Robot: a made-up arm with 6 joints.
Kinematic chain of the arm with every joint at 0, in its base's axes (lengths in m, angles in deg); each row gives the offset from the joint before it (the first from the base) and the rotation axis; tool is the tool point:
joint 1: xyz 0 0 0.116 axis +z
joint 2: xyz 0 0.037 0 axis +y
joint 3: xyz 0 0 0.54 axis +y
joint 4: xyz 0 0 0.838 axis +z
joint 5: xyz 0 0 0 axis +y
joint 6: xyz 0 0 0.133 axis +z
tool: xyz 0 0 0
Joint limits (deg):
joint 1: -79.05..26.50
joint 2: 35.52..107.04
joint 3: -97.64..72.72
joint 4: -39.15..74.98
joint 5: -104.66..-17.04
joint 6: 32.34..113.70
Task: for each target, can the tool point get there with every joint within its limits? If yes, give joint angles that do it. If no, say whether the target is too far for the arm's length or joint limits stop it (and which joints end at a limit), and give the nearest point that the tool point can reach.
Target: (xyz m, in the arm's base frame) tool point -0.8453 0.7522 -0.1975
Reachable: no: joint limits stop it (at a limit: joint 2, joint 3) | nearest point -0.3722 0.3312 0.8340 | short by 1.210 m
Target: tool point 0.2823 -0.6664 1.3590
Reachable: yes | joints -65.40 46.62 -21.09 36.75 -46.47 65.81
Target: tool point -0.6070 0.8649 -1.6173
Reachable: no: too far | nearest point 0.4652 0.3008 -1.0073 | short by 1.356 m
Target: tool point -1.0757 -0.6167 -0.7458
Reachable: no: joint limits stop it (at a limit: joint 1, joint 2, joint 3, joint 4) | nearest point 0.0163 -0.5611 -0.8644 | short by 1.100 m
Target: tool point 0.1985 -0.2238 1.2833
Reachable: yes | joints -57.48 63.65 -70.23 -7.09 -37.82 57.06
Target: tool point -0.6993 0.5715 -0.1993
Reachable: no: joint limits stop it (at a limit: joint 2, joint 3) | nearest point -0.3712 0.3034 0.8245 | short by 1.108 m
